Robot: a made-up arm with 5 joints. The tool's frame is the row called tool.
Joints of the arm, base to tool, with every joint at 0 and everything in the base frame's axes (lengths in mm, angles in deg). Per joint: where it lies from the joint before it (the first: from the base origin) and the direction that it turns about. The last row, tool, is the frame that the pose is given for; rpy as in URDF.
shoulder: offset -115 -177.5 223.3 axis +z
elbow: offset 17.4 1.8 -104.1 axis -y
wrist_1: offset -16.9 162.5 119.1 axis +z
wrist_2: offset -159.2 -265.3 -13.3 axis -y
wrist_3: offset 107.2 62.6 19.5 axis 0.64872 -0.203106 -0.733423
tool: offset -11.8 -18.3 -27 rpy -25.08 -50.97 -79.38
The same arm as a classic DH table. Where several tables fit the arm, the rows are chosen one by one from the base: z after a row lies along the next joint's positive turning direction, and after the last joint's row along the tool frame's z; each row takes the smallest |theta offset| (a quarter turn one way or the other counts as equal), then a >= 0, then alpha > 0; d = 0 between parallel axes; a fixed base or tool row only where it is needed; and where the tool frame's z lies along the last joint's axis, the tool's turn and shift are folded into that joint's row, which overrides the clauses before.
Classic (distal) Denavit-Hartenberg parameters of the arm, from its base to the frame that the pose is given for. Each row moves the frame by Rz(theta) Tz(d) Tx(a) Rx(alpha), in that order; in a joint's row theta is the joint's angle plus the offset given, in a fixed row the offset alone. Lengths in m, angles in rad.
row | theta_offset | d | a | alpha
base (fixed) | 0.9959 | 0 | -0.2115 | 0
shoulder | -0.9959 | 0.1192 | 0.0174 | 1.5708
elbow | 0 | -0.1643 | -0.0169 | -1.5708
wrist_1 | 0 | 0.1058 | -0.1592 | 1.5708
wrist_2 | 0.7242 | 0.191 | 0.0932 | 1.3663
wrist_3 | 0.6989 | 0.0613 | -0.0106 | 1.9698
tool (fixed) | -0.4117 | -0.0315 | 0 | 0

